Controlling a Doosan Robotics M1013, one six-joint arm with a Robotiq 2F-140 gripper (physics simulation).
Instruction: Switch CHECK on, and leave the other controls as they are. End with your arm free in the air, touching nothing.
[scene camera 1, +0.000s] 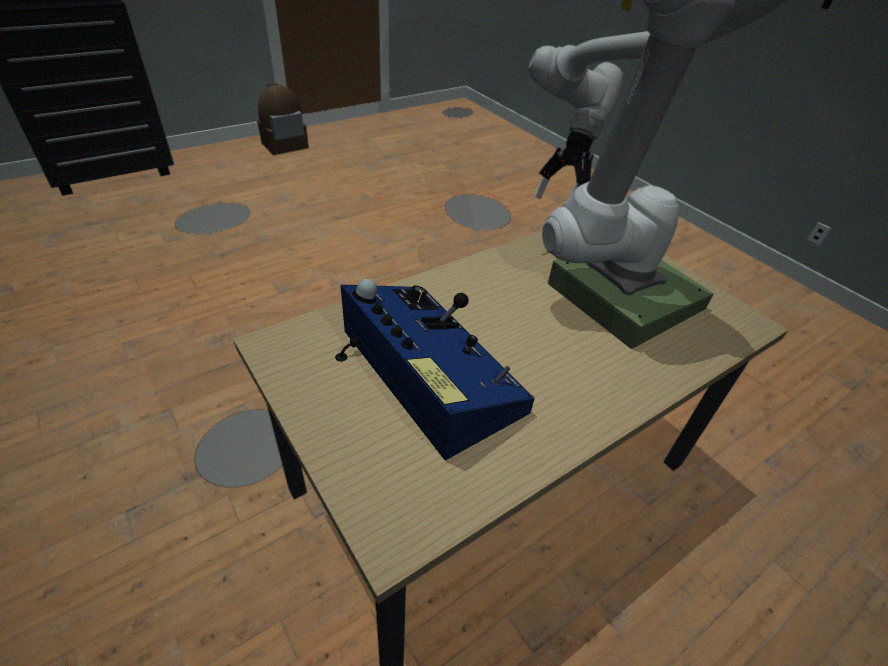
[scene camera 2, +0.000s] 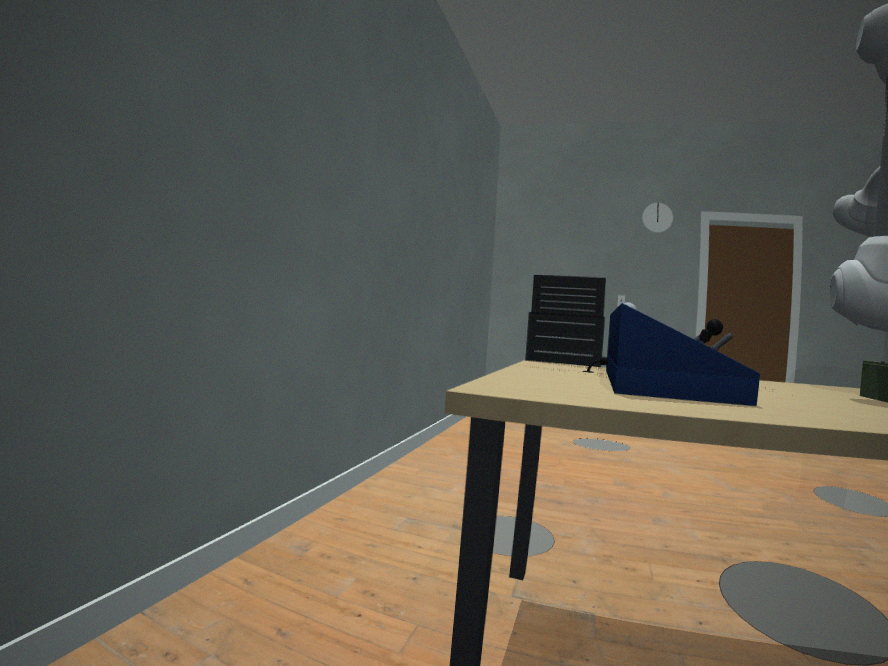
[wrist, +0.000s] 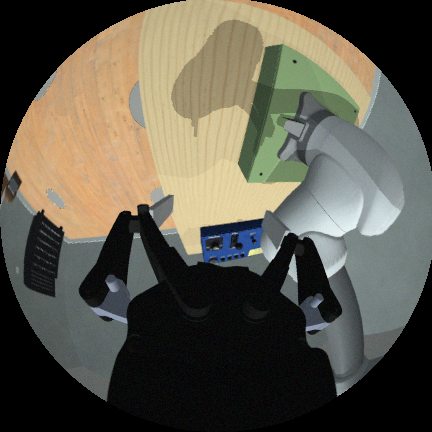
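Where they show: gripper, between the fingertips: (scene camera 1: 553, 201) (wrist: 219, 210); arm's base, origin of its link: (scene camera 1: 626, 273) (wrist: 312, 134).
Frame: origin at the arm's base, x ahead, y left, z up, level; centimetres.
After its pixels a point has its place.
A blue sloped control box (scene camera 1: 448, 352) @(z 3.4, x 69.4, y 6.3 cm) (scene camera 2: 667, 365) @(z -1.7, x 72.8, y 25.9 cm) (wrist: 226, 245) @(z 2.5, x 67.9, y -9.6 cm) stands on the table. It carries a white dome (scene camera 1: 365, 289) @(z 11.3, x 80.6, y -16.2 cm), a black rotary knob (scene camera 1: 417, 293) @(z 4.5, x 65.5, y -16.1 cm) (wrist: 215, 244) @(z 2.6, x 62.2, y -17.3 cm), a ball-topped lever (scene camera 1: 460, 300) @(z 7.9, x 59.2, y -4.8 cm) (scene camera 2: 713, 326) @(z 6.9, x 58.8, y -4.1 cm) (wrist: 239, 246) @(z 7.7, x 56.5, y -6.2 cm), a small black-topped control (scene camera 1: 471, 341) @(z 5.1, x 63.3, y 7.1 cm) (wrist: 253, 241) @(z 4.9, x 61.8, y 5.6 cm), a slanted metal toggle (scene camera 1: 503, 373) @(z 3.7, x 61.8, y 18.6 cm) (scene camera 2: 724, 341) @(z 3.4, x 61.4, y 18.9 cm) and several small dark round controls (scene camera 1: 397, 331) @(z 9.1, x 79.7, y -0.8 cm). The lettering is too small to tell which is CHECK or its state. My gripper (scene camera 1: 559, 189) @(z 14.2, x 11.0, y -26.4 cm) (wrist: 219, 210) @(z 14.2, x 11.0, y -26.4 cm) is open and empty in the air, well away from the box, beyond the arm's base in scene camera 1.
The arm's green base block (scene camera 1: 638, 308) @(z 0.7, x 10.4, y 14.6 cm) (wrist: 272, 145) @(z 0.5, x 6.1, y -11.3 cm) stands on the wooden table (scene camera 1: 308, 401) @(z -7.8, x 102.2, y -4.7 cm) (scene camera 2: 545, 401) @(z -7.8, x 92.2, y 43.1 cm) (wrist: 200, 165) @(z -7.8, x 18.6, y -26.1 cm). The arm's own lower links rise beside the gripper. A small black hooked part (scene camera 1: 345, 351) @(z -5.6, x 88.3, y -14.4 cm) sits behind the box. A dark drawer cabinet (scene camera 1: 78, 93) (scene camera 2: 566, 329) (wrist: 42, 255) stands far off.
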